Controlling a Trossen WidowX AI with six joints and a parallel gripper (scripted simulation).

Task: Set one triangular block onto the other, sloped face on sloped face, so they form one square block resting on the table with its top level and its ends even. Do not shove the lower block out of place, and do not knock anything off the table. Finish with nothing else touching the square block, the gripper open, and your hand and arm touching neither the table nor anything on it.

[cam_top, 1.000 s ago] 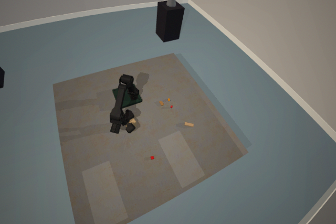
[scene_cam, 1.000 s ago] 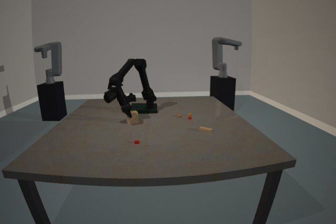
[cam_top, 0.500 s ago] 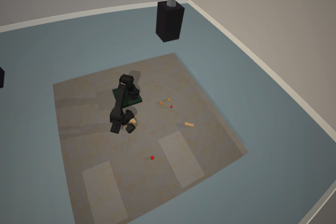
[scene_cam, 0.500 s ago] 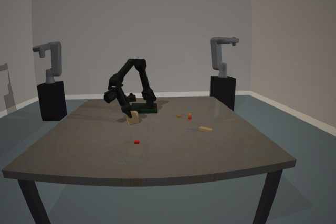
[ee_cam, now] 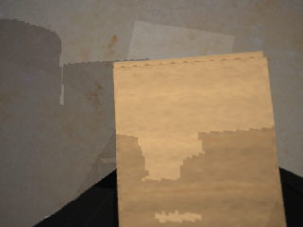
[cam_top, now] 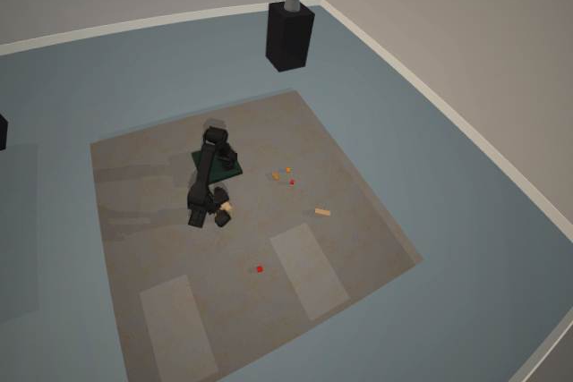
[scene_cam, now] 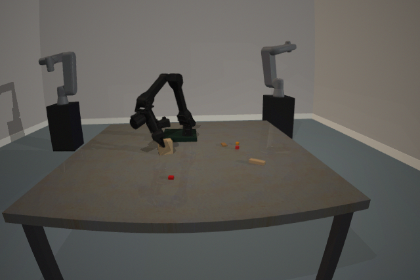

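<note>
Right now my gripper tip is 1 cm to the left of the triangular block and 1 cm below it. The rest, counted from my gripper tip: orange cube (41 cm to the left, 10 cm behind, 4 cm below); tan plank (44 cm to the left, 20 cm ahead, 3 cm below).
</note>
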